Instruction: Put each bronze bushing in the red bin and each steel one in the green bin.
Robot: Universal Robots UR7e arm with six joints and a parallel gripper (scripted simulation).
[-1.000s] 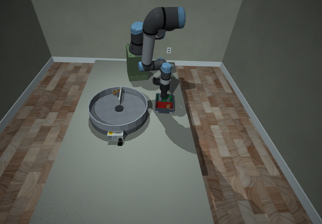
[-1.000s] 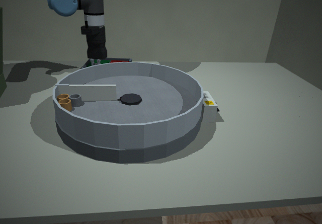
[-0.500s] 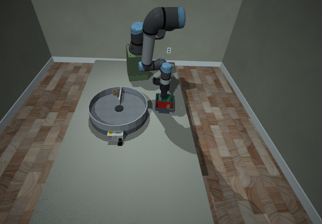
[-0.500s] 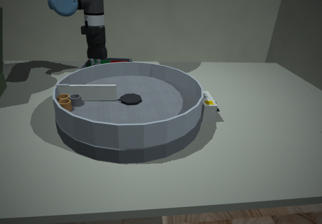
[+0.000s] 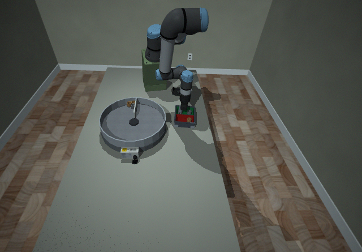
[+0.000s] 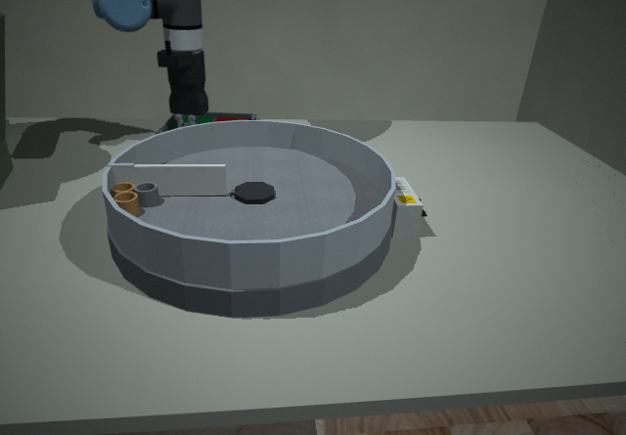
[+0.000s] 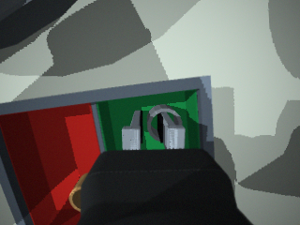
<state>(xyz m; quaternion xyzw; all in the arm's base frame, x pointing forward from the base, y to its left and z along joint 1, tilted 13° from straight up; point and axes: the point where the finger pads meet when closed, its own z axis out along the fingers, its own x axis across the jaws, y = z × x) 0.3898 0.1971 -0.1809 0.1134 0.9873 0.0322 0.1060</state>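
The bin is 5 cm ahead of my hand and 3 cm to the left of it. From my hand the other things lie so: turntable (14 cm ahead, 32 cm to the right, 2 cm above).
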